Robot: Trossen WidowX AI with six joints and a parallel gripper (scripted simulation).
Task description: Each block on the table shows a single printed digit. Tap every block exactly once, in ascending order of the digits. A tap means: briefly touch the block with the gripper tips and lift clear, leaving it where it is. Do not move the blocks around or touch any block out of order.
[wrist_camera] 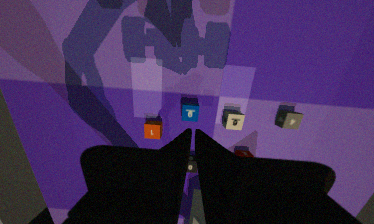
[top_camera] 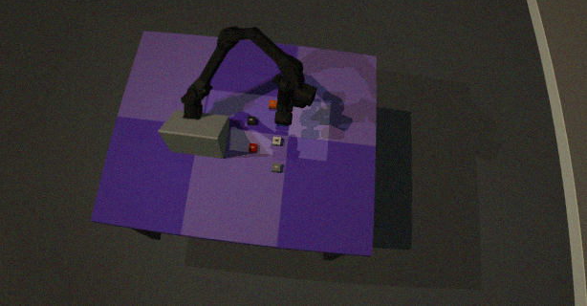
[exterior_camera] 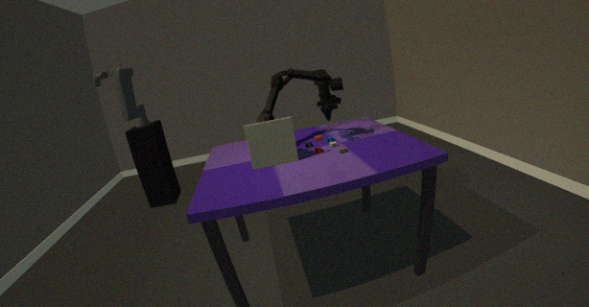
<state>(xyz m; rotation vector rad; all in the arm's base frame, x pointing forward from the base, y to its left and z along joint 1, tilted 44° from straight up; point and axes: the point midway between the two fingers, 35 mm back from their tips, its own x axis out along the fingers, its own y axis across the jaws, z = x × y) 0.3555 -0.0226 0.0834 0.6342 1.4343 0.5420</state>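
Right now my gripper tip is 100 mm above the blue block and 10 mm past it. Round my gripper tip: orange block 100 mm below, 80 mm to the left, 50 mm behind; then cream block 100 mm below, 90 mm to the right, 20 mm behind; then black block 130 mm behind, 100 mm below, 10 mm to the right.
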